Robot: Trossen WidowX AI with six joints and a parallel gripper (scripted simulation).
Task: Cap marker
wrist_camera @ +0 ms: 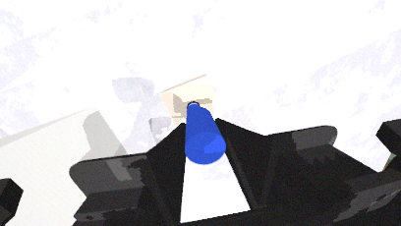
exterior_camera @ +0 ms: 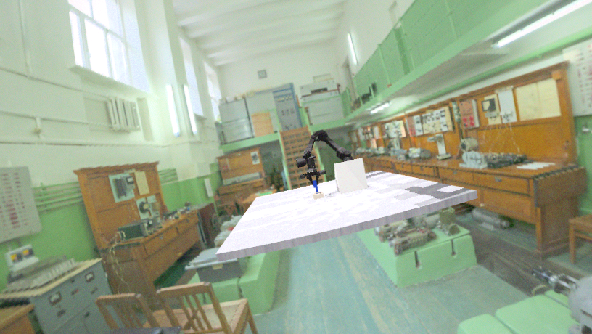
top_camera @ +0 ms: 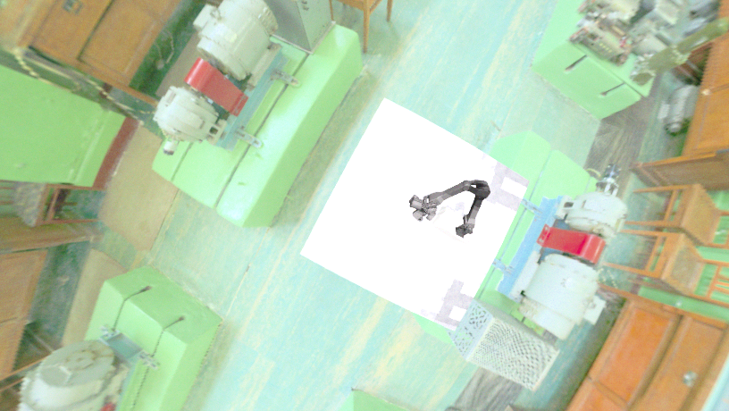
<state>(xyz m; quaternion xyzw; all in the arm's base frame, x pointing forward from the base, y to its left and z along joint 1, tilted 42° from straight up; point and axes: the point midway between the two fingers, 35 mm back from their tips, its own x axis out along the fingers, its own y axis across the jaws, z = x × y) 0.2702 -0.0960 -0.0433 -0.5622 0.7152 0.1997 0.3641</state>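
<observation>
Now: gripper tip 1 cm below the blue cap. Round my gripper tip: beige holder block 8 cm below.
</observation>
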